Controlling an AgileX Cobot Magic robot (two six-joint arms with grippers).
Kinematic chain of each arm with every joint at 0, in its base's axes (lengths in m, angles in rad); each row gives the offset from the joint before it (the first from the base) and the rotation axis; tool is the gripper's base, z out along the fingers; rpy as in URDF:
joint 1: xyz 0 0 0.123 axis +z
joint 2: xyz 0 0 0 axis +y
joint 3: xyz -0.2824 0 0.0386 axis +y
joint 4: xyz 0.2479 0 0.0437 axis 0.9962 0 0.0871
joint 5: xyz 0 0 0 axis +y
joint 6: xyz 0.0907 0 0.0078 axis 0.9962 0 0.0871
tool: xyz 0 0 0 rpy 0 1.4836 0
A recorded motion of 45 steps. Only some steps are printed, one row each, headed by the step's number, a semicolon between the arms.
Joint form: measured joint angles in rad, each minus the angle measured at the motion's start. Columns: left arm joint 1, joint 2, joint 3, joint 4, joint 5, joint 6; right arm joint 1, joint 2, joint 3, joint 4, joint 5, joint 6.
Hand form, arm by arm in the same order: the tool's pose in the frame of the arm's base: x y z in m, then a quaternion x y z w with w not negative. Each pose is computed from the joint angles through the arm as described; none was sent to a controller.
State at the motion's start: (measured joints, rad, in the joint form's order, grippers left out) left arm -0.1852 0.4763 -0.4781 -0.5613 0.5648 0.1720; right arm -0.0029 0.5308 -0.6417 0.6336 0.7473 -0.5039
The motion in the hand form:
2: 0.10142 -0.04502 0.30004 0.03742 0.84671 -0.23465 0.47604; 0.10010 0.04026 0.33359 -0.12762 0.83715 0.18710 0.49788
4: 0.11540 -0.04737 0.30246 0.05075 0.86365 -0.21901 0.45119; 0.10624 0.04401 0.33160 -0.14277 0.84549 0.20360 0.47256
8: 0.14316 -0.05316 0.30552 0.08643 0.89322 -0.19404 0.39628; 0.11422 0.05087 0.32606 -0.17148 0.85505 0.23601 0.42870
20: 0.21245 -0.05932 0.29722 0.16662 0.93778 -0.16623 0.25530; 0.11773 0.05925 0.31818 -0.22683 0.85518 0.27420 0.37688
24: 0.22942 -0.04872 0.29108 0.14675 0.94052 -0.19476 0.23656; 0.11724 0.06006 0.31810 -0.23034 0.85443 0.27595 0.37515
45: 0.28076 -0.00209 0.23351 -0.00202 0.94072 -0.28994 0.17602; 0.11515 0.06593 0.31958 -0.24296 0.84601 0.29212 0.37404
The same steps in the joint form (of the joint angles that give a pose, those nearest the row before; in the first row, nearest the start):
2: 0.0001 0.0818 -0.0434 0.0319 0.0240 0.0094; 0.0070 0.0493 -0.0174 0.0304 0.0411 -0.0285
4: -0.0001 0.1654 -0.0879 0.0602 0.0507 0.0214; 0.0114 0.0928 -0.0287 0.0626 0.0820 -0.0607
8: 0.0000 0.3270 -0.1831 0.0987 0.1245 0.0667; 0.0155 0.1585 -0.0374 0.1268 0.1586 -0.1266
20: 0.0528 0.6933 -0.4110 0.1168 0.3375 0.2409; 0.0163 0.2210 -0.0377 0.2012 0.2763 -0.2429
24: 0.1388 0.7665 -0.4398 0.0195 0.3782 0.3275; 0.0220 0.2213 -0.0377 0.2020 0.2790 -0.2444
45: 0.3728 1.0484 -0.4492 -0.2544 0.3968 0.4628; 0.0644 0.2219 -0.0377 0.2247 0.2721 -0.2456

